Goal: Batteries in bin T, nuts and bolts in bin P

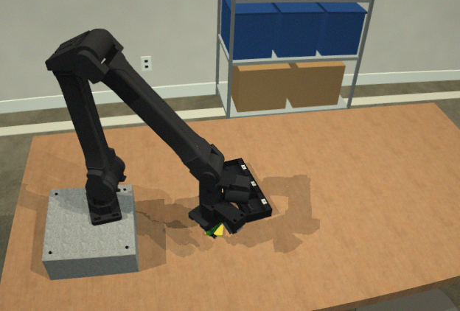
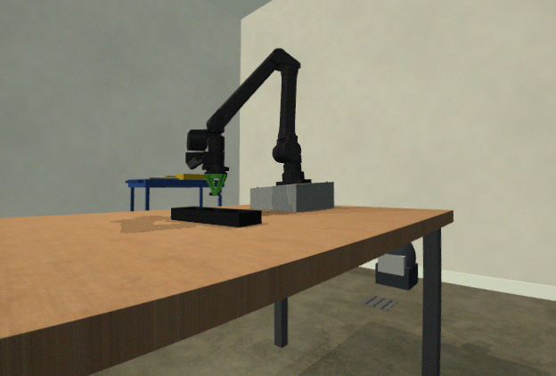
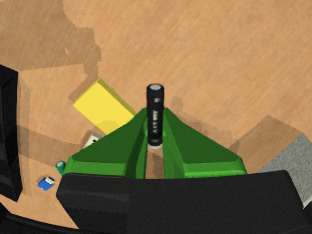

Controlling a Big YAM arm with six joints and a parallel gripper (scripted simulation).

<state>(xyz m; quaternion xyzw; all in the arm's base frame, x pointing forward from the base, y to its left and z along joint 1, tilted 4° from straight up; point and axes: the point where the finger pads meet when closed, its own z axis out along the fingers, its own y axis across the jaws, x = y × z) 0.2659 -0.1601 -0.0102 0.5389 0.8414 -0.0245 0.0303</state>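
Right now the yellow block is 60 mm below my hand, 50 mm to the left of it and 30 mm ahead of it. From my hand the other things lie so: dark bolt (170 mm ahead, 90 mm to the left, 60 mm below); then white domino (110 mm to the left, 60 mm below, 30 mm ahead); then black battery (right at my hand).
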